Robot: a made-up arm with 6 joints.
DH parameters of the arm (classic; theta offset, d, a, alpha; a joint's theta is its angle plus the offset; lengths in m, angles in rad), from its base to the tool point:
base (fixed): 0 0 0 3.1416
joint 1: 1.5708 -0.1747 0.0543 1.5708
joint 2: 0 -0.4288 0.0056 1.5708
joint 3: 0 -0.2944 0.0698 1.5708
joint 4: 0 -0.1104 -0.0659 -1.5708
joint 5: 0 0.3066 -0.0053 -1.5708
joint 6: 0 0.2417 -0.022 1.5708
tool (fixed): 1.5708 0.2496 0 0
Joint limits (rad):
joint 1: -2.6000..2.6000
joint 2: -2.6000..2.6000
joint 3: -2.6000..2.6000
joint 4: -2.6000..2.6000
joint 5: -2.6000..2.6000
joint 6: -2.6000..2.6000
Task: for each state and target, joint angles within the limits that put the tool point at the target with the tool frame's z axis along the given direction. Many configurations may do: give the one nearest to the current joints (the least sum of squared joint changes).
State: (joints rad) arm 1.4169 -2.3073 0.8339 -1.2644 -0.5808 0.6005
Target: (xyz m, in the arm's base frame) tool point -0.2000 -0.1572 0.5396 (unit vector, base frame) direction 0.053 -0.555 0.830
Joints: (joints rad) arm 1.8854 -2.2536 0.7762 -1.3397 -0.3223 0.6215
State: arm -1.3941 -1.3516 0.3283 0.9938 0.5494 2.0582
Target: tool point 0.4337 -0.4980 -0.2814 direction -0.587 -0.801 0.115
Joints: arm -2.0671 -1.3593 1.2258 1.7438 -0.0749 1.3036
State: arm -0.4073 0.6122 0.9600 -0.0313 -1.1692 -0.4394
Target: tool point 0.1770 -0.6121 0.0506 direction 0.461 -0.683 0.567
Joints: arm -0.7279 0.2925 0.2067 -0.6791 -1.7211 0.2397
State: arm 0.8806 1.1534 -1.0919 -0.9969 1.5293 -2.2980
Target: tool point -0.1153 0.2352 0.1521 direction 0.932 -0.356 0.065
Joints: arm 1.3998 0.6065 -1.4549 -0.5390 1.1736 -2.3155
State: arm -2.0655 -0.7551 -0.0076 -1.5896 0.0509 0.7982
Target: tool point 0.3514 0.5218 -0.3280 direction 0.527 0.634 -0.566
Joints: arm -2.6000 -0.3949 0.3602 -2.0588 -0.5270 0.6520
